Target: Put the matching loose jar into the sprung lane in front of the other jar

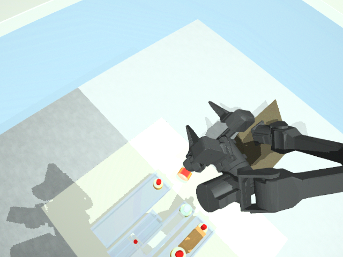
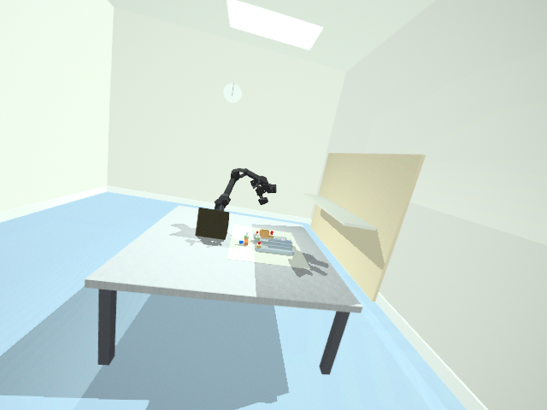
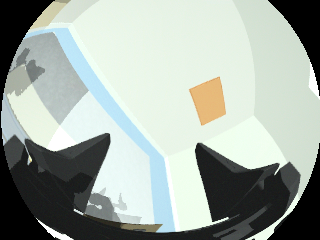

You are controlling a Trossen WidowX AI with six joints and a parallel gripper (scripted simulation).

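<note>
Now: gripper tip 350 mm above the tan block, 210 mm to the right of it and 120 mm short of it.
</note>
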